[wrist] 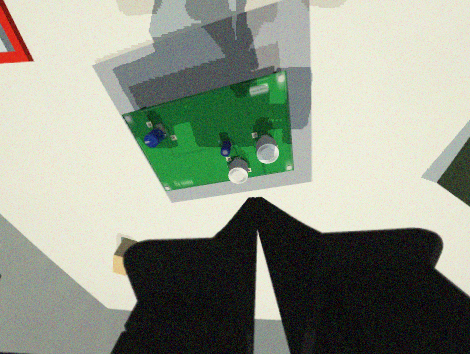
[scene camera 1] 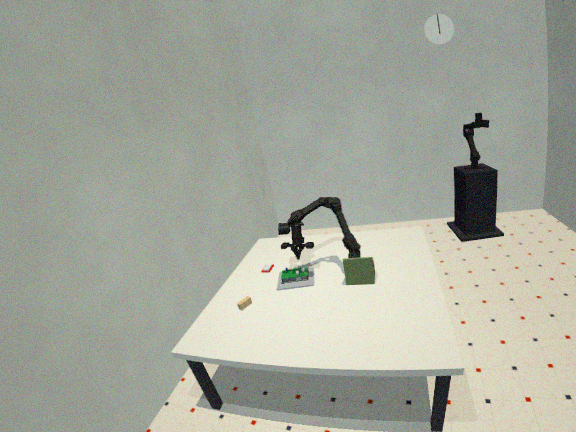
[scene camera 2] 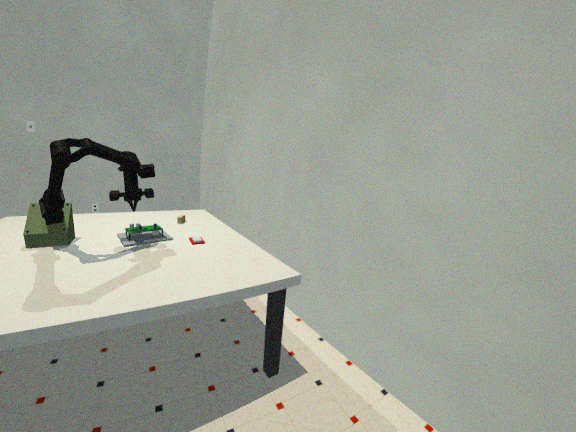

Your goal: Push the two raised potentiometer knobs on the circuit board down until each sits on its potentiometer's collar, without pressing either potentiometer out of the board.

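Frame: origin at the arm's base, x ahead, y left, z up, level; centimetres.
Where they show: gripper, fingertip midpoint: (wrist: 254, 203) (scene camera 1: 298, 259) (scene camera 2: 134, 211); arm's base at its link origin: (scene camera 1: 355, 261) (scene camera 2: 54, 217).
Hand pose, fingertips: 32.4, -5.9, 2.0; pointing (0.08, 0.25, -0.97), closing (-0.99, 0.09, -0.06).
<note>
Things, the pixels of their top centre, and the offset from my fingertips, as dx, dy, dz. "*": a spot on its surface instead. Level surfaces: height alone.
- green circuit board at its surface level: dz -8.8
- larger blue part at a spot on its surface: (wrist: 154, 137) * +8.5, -3.0, -6.3
- smaller blue part at a spot on its surface: (wrist: 226, 148) * +2.4, -0.7, -7.1
- red-edged tile at its top centre: (scene camera 2: 196, 238) (scene camera 1: 267, 267) +25.4, -16.2, -11.9
- tan block at its top centre: (wrist: 119, 266) (scene camera 1: 243, 300) (scene camera 2: 181, 216) +29.8, +23.7, -9.3
- white table at its surface level: dz -13.3
The green circuit board (scene camera 1: 288, 275) (scene camera 2: 145, 229) (wrist: 200, 162) stands on short legs over a grey plate (scene camera 1: 286, 286) (wrist: 301, 172). In the wrist view, two grey cylinders with pale tops look like the knobs: one knob (wrist: 238, 173) is by the board's lower edge, the other knob (wrist: 267, 151) is up and right of it. Whether their undersides touch the collars cannot be told. A larger blue part (wrist: 154, 137) and a smaller blue part (wrist: 226, 148) also stand on the board. My gripper (scene camera 1: 298, 257) (scene camera 2: 133, 209) (wrist: 254, 203) is shut and empty, pointing down above the board, apart from it.
A red-edged tile (scene camera 1: 267, 268) (scene camera 2: 197, 240) (wrist: 25, 56) and a tan block (scene camera 1: 244, 303) (scene camera 2: 181, 219) (wrist: 119, 263) lie on the white table (scene camera 1: 350, 335) (scene camera 2: 240, 280). The arm's green base box (scene camera 1: 359, 271) (scene camera 2: 49, 231) stands beside the board. Another arm stands on a distant black pedestal (scene camera 1: 475, 200).
</note>
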